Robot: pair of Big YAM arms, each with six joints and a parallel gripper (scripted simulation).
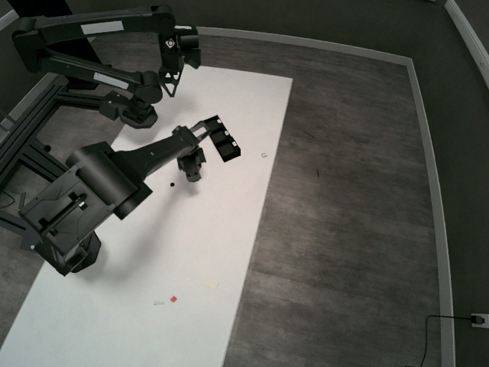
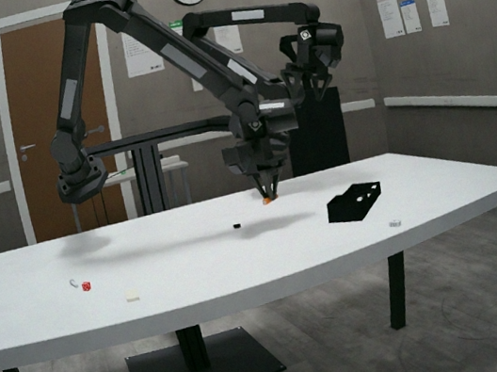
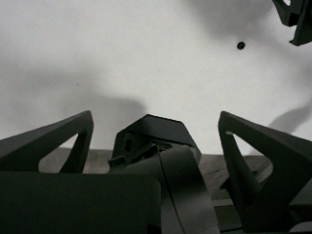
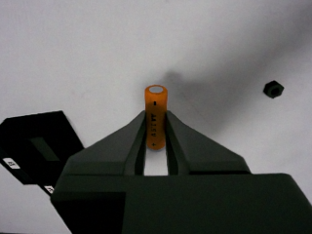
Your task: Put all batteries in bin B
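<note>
Right now the orange battery is right at my right hand. Round my right hand: silver-white piece 25 cm ahead, 16 cm to the left, 7 cm below; then black bin strip 22 cm to the left, 6 cm below, 4 cm ahead; then black nut 11 cm behind, 8 cm below, 5 cm to the right.
</note>
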